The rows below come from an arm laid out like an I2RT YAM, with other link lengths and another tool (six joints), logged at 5 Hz.
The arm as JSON. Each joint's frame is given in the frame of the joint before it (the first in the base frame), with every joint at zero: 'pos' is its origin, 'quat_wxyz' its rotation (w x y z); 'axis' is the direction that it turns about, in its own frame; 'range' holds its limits. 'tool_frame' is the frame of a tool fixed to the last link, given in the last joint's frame.
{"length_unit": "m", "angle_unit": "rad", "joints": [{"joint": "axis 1", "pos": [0.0, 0.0, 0.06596], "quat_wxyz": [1.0, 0.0, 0.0, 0.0], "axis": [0.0, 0.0, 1.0], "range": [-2.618, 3.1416]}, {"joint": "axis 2", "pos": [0.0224, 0.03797, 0.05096], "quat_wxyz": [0.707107, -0.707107, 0.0, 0.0], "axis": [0.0, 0.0, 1.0], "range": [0.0, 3.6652]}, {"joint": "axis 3", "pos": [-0.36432, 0.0, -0.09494], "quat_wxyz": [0.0, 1.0, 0.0, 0.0], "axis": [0.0, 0.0, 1.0], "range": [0.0, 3.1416]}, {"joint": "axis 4", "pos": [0.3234, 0.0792, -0.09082], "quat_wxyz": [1.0, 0.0, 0.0, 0.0], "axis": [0.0, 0.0, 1.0], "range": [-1.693, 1.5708]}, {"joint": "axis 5", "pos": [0.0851, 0.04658, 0.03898], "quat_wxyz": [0.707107, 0.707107, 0.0, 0.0], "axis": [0.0, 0.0, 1.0], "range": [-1.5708, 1.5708]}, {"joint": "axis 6", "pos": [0.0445, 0.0, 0.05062], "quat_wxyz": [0.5, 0.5, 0.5, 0.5], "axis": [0.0, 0.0, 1.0], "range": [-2.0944, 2.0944]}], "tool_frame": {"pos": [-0.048, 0.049, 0.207], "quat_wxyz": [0.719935, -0.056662, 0.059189, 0.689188]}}
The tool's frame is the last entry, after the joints.
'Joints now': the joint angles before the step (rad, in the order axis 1, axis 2, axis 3, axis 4, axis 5, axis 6). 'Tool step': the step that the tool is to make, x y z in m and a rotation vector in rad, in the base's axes. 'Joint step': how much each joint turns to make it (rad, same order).
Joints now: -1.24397, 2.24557, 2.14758, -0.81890, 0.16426, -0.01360
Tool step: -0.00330, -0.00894, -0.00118, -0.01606, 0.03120, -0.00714
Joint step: 0.00461, 0.02158, 0.03031, -0.00142, 0.03466, -0.01212
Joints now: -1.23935, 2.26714, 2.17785, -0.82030, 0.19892, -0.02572
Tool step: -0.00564, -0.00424, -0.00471, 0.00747, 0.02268, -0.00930
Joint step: -0.00187, 0.02571, 0.03658, -0.02410, 0.01962, -0.00582
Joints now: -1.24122, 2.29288, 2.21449, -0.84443, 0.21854, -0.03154
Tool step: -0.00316, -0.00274, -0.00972, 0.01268, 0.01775, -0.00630
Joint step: -0.00029, 0.02548, 0.02293, -0.01456, 0.01377, -0.00282
